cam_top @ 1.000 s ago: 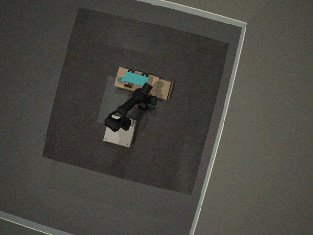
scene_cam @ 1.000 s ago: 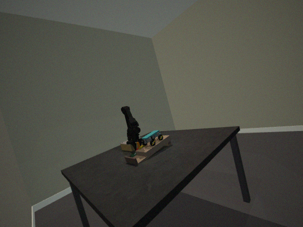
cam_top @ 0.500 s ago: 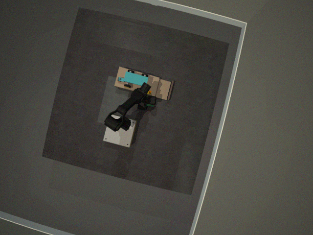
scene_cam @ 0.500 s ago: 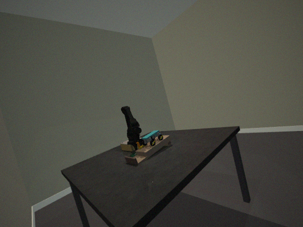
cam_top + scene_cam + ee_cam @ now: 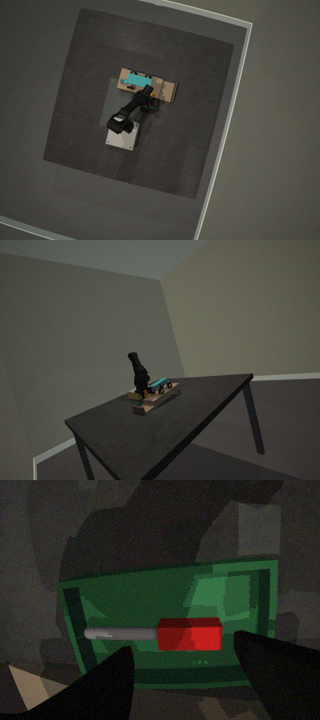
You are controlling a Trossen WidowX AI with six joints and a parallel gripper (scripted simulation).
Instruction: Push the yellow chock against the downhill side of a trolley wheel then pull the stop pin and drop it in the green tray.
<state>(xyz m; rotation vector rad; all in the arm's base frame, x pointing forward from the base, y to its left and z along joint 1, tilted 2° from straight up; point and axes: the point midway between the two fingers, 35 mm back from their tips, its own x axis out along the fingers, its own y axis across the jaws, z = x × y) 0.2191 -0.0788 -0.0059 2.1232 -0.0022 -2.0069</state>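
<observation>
Right now the red-headed stop pin is 20 mm to the right of my gripper tip and 20 mm below it. Round my gripper tip: teal trolley 120 mm ahead, 100 mm to the left, 80 mm above; raised end wall 130 mm ahead, 160 mm to the right; yellow chock 60 mm ahead, 50 mm above.
</observation>
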